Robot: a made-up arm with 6 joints.
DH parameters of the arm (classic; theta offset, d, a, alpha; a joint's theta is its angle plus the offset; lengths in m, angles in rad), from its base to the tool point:
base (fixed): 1.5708 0.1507 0 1.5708
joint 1: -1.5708 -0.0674 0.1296 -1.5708
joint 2: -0.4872 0 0.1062 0
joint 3: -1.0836 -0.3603 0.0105 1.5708
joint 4: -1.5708 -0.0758 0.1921 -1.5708
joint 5: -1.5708 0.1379 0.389 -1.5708
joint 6: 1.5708 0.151 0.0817 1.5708
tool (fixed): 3.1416 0.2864 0 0
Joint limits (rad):
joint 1: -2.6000..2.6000
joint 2: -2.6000..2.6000
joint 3: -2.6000..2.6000
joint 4: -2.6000..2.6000
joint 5: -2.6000..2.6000
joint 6: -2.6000..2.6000
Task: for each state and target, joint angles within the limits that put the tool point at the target. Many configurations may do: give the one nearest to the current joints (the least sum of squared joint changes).
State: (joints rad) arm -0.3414 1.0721 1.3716 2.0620 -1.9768 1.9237
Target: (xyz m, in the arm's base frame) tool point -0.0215 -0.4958 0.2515
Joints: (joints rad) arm -0.4180 1.0802 1.5007 1.4802 -1.9145 1.5839
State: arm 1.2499 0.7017 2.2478 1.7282 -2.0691 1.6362
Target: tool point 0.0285 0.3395 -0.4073
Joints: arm 1.6198 0.7765 2.4269 1.8829 -1.5779 1.2854
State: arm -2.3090 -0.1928 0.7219 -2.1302 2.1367 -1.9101
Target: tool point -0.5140 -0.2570 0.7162
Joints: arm -2.1570 -0.5088 0.5331 -2.5057 2.1395 -2.2322
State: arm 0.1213 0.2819 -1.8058 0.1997 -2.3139 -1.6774
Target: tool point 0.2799 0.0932 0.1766
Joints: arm 0.1743 0.1469 -1.7935 0.4930 -2.3154 -1.3264
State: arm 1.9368 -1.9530 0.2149 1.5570 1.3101 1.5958
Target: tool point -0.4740 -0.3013 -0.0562
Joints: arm 1.7162 -2.3439 -0.1805 2.1857 1.0553 1.4384
